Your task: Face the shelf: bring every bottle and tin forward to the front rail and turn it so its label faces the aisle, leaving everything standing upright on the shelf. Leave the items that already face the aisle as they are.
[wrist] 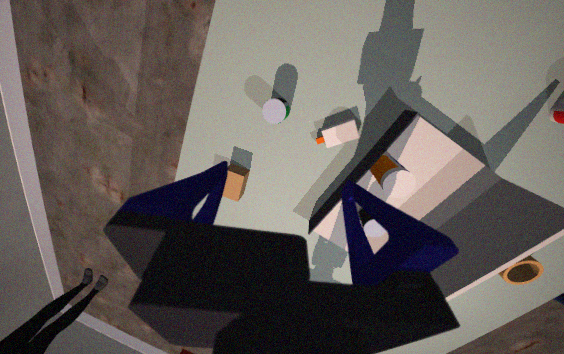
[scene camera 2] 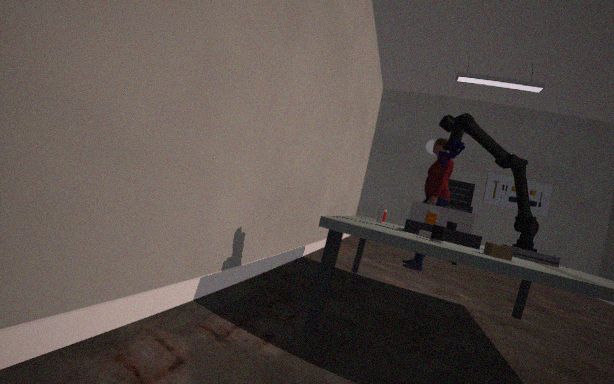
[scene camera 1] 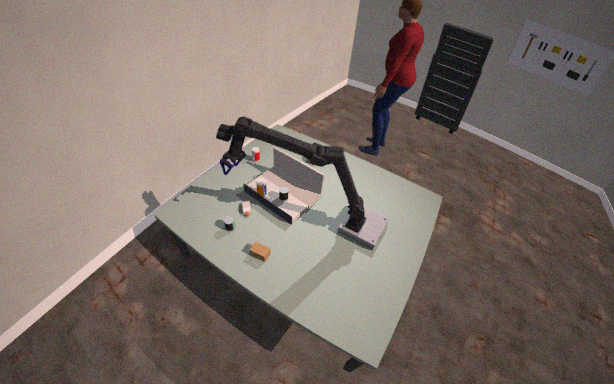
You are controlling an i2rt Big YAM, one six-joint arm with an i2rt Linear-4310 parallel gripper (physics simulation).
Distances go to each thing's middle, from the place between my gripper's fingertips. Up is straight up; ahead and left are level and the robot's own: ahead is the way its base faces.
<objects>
Now: hand 36 cm above the white bottle with orange cap [wrist: 345, 131] and 8 cm to the left of it. The rest, counted from my hand: dark front rail [scene camera 2: 453, 236] 35 cm below, 17 cm to the right, 8 cm behind; white shelf [scene camera 1: 305, 184] 32 cm to the right, 28 cm below, 9 cm behind; shelf floor [scene camera 1: 301, 198] 36 cm below, 31 cm to the right, 9 cm behind.
</objects>
